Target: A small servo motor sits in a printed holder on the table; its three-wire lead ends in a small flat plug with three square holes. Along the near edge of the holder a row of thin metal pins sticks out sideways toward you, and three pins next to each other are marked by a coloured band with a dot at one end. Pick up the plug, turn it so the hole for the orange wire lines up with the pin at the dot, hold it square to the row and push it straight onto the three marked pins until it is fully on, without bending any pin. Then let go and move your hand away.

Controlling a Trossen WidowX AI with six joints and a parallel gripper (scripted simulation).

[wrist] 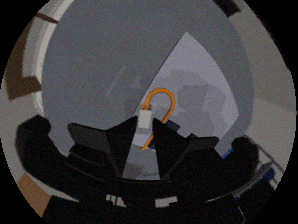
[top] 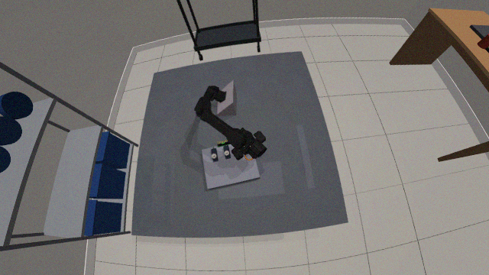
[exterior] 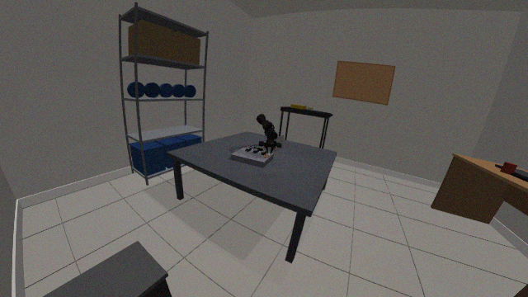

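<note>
My gripper tip is 16 cm to the left of the green band, 3 cm past it and 1 cm below it.
</note>
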